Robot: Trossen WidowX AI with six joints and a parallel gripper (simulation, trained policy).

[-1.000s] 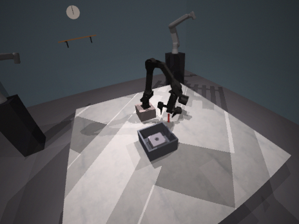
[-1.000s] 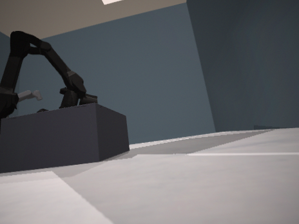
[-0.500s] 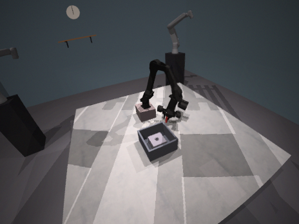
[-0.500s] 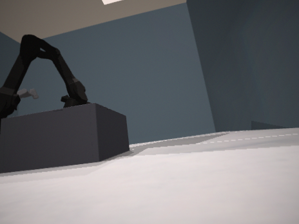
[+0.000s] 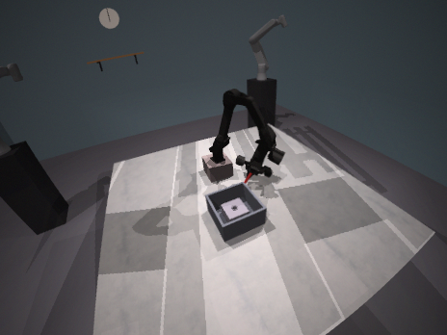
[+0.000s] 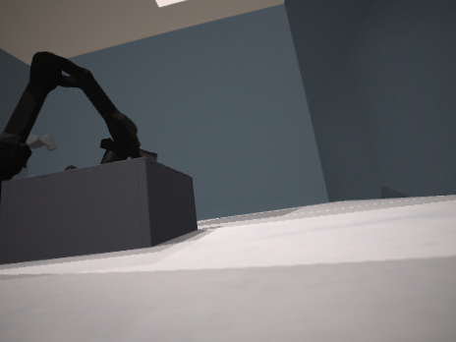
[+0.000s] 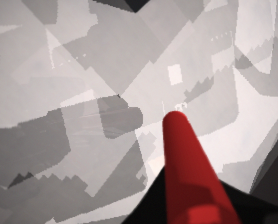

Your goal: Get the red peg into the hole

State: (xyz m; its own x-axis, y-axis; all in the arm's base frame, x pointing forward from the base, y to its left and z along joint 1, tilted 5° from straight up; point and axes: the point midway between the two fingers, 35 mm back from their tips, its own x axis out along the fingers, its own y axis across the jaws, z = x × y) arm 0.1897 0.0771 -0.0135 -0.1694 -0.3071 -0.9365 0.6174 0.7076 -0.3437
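Now: gripper tip 17 cm to the left of the pale plate, 14 cm short of it and 1 cm below it. From my gripper tip the other things lie so: dark box: 17 cm to the right, 14 cm ahead, 1 cm below; red peg: 3 cm above, 2 cm ahead.
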